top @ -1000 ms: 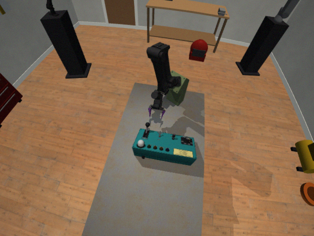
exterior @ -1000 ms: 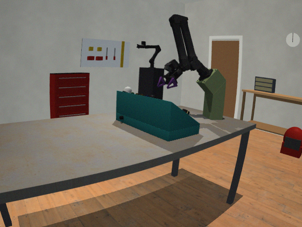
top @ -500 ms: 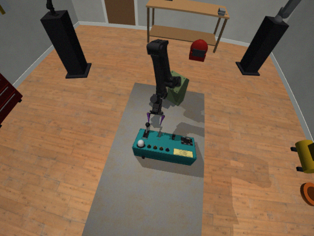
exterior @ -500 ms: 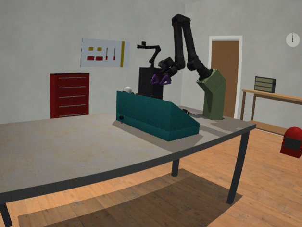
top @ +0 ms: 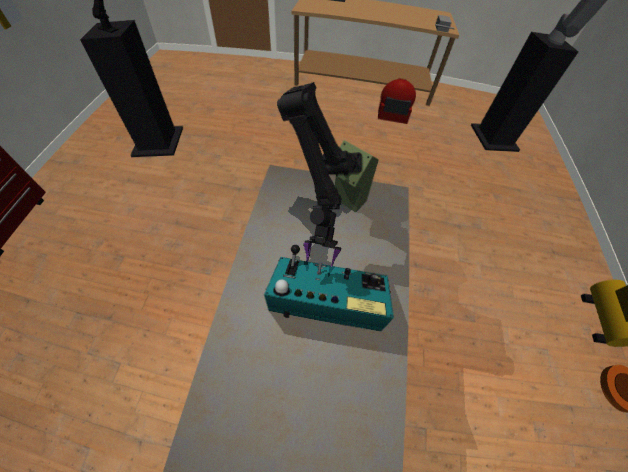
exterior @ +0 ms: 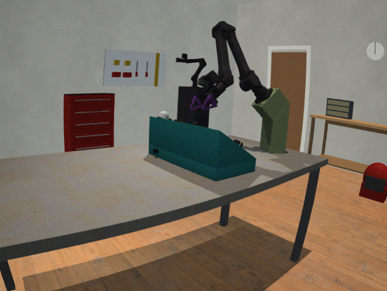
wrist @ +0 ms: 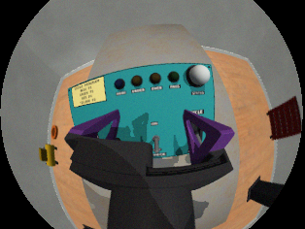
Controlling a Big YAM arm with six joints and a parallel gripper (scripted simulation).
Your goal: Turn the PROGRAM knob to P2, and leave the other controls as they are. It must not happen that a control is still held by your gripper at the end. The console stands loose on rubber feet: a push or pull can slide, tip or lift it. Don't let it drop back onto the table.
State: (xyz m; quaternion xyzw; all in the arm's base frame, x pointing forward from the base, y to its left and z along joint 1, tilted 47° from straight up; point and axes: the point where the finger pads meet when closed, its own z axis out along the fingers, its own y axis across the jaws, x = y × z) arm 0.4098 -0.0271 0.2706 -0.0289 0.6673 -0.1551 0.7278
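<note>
Now: the small black knob 10 mm behind my hand, 130 mm to the left of it and 130 mm below it. The rest, counted from my hand: toggle (40 mm behind, 10 mm to the left, 140 mm below); then black-ball lever (90 mm behind, 100 mm to the right, 120 mm below); then teal console (10 mm ahead, 70 mm to the left, 150 mm below).
</note>
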